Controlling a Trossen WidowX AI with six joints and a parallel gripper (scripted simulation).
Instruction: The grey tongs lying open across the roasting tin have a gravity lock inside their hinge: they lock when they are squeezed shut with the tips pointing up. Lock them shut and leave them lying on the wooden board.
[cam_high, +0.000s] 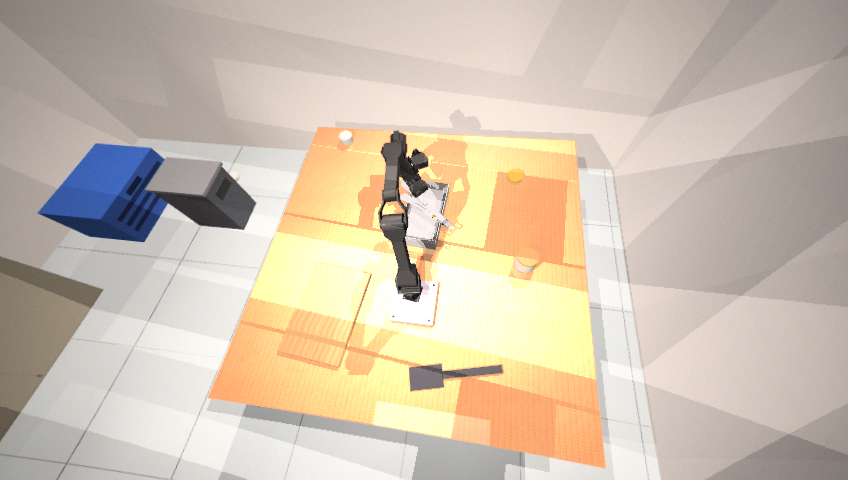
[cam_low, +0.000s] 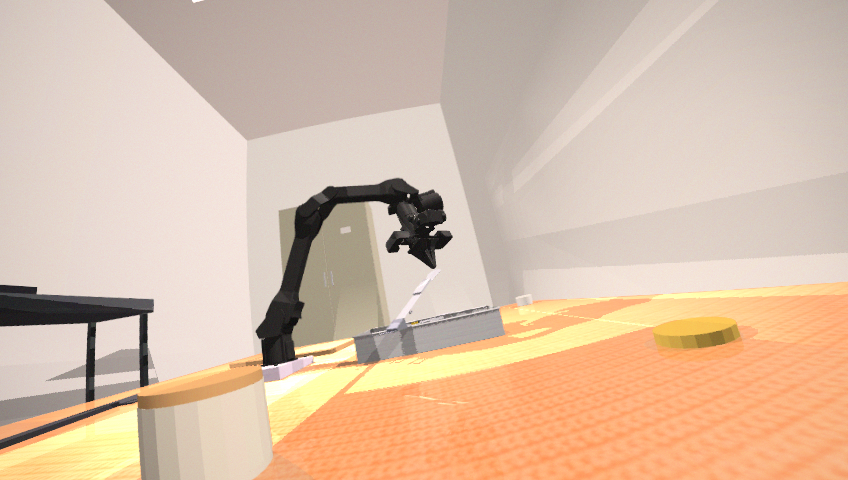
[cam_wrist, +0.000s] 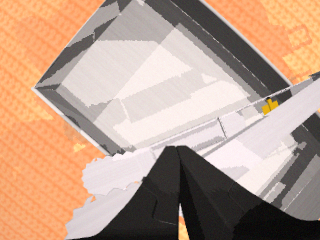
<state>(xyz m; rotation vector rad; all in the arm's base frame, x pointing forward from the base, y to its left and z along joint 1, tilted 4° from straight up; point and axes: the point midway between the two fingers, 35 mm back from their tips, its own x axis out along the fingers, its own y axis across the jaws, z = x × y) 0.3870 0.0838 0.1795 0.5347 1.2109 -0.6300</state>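
Right now my gripper tip is 15 cm above the grey roasting tin, 4 cm past it and 3 cm to the left of it. Round my gripper tip: small white cup 49 cm to the left, 30 cm ahead, 16 cm below; yellow disc 37 cm to the right, 27 cm ahead, 16 cm below; lidded white pot 48 cm to the right, 15 cm behind, 14 cm below.
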